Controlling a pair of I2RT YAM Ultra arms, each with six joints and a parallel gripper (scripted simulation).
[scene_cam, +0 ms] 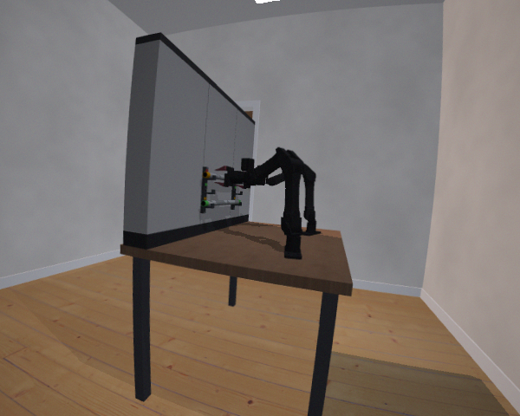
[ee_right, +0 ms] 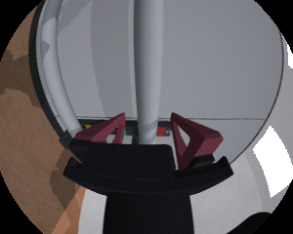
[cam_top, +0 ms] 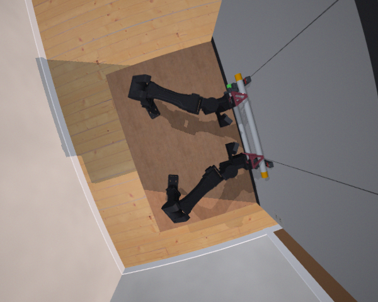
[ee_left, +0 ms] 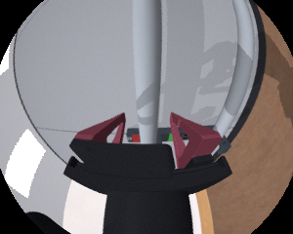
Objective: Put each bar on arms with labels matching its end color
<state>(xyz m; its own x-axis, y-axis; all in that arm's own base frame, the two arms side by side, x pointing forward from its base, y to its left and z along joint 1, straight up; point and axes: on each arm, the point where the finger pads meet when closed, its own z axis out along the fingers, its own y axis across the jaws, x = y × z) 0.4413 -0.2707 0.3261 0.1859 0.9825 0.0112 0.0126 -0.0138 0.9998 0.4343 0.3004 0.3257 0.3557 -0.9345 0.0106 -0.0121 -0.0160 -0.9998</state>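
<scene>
My right gripper is now 150 mm to the right of the metal bar. Also, from my right hand: green-ended bar: 160 mm to the left, 150 mm below; then grey wall panel: 100 mm ahead, 170 mm to the left, 100 mm above.
My left hand is 2 cm short of the metal bar and 15 cm to the left of it. Also, from my left hand: green-ended bar: 1 cm ahead, 14 cm to the right, 15 cm below; then grey wall panel: 11 cm ahead, 12 cm to the right, 10 cm above.
</scene>
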